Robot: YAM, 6 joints.
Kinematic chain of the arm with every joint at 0, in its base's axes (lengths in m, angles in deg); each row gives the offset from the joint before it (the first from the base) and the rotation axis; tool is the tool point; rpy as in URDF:
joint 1: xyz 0 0 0.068 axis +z
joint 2: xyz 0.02 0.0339 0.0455 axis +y
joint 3: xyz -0.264 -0.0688 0 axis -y
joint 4: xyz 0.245 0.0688 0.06 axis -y
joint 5: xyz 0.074 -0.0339 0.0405 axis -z
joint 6: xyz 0.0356 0 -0.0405 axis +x
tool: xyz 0 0 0 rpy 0 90 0
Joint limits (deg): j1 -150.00..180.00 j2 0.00..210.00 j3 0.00..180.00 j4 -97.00..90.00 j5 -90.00..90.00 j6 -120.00..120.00
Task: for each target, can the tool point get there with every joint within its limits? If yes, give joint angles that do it. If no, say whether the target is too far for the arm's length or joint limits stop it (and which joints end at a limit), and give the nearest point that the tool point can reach.
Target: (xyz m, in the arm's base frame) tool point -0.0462 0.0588 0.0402
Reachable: yes | joints 106.28 148.82 25.51 -73.45 -51.58 54.42
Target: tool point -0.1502 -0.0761 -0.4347
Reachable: no: joint limits stop it (at a limit: joint 1, joint 2) | nearest point -0.1575 -0.0871 -0.3736 | short by 0.063 m
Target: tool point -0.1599 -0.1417 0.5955
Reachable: yes | joints 44.11 31.99 98.07 53.82 -15.58 91.49
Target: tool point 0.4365 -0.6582 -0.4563
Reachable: no: too far | nearest point 0.2929 -0.4416 -0.2461 | short by 0.334 m
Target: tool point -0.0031 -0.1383 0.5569
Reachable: yes | joints -77.23 60.93 78.55 53.91 70.74 -60.27
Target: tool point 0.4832 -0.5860 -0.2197
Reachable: no: too far | nearest point 0.3757 -0.4557 -0.1436 | short by 0.185 m
